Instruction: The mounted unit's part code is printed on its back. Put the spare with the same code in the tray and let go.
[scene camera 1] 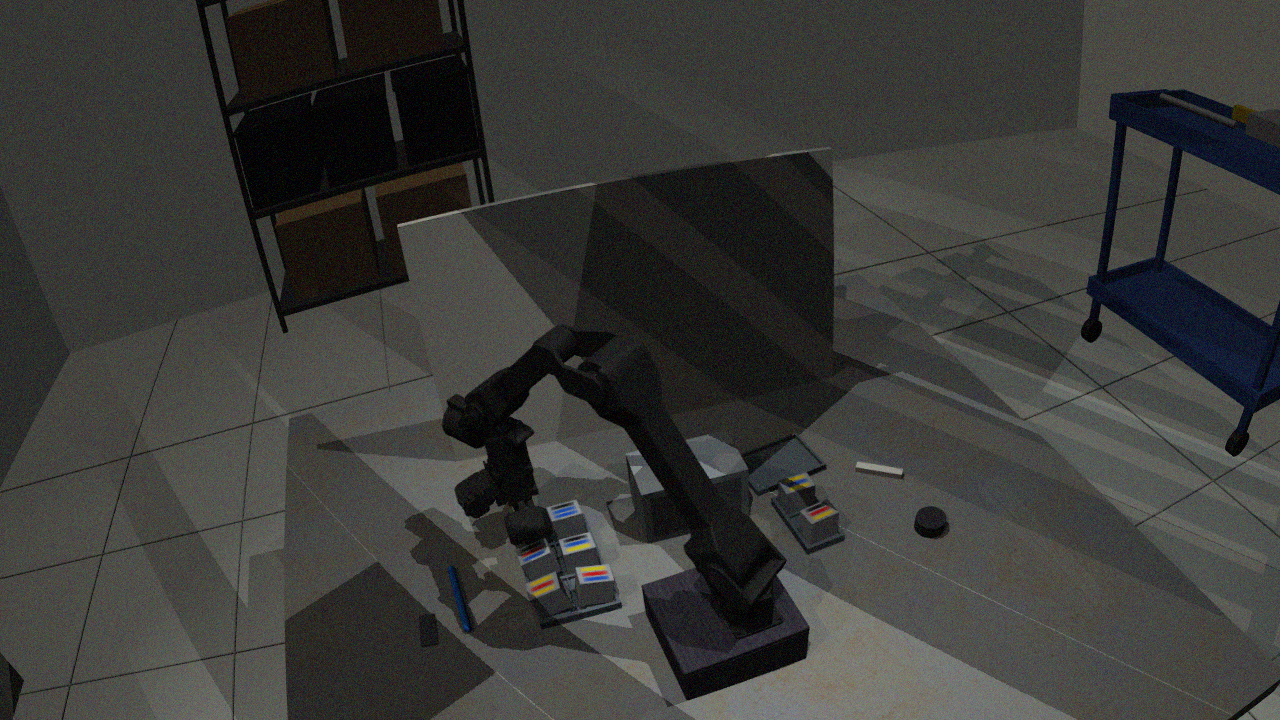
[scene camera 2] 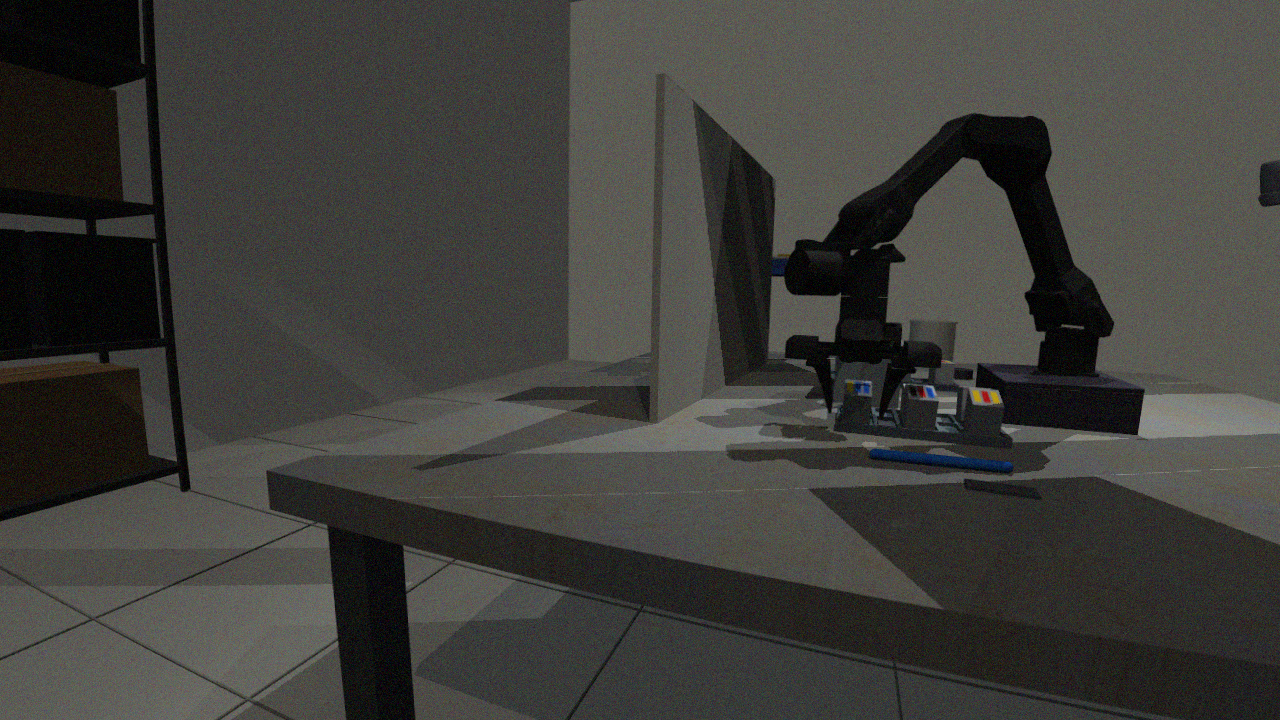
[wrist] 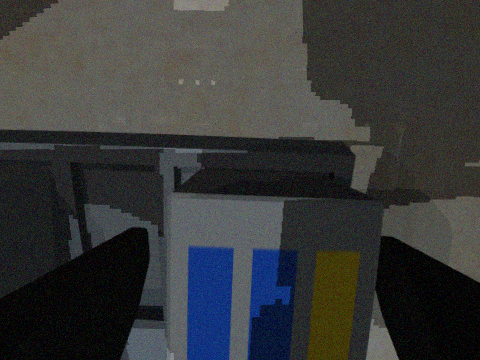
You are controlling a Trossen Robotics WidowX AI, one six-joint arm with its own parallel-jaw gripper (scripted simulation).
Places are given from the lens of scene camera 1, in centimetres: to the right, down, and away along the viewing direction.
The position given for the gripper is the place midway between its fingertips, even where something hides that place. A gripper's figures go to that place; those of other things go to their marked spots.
gripper point(scene camera 1: 528, 534): -17, 26, 126
black puck point(scene camera 1: 930, 522): 44, 24, 118
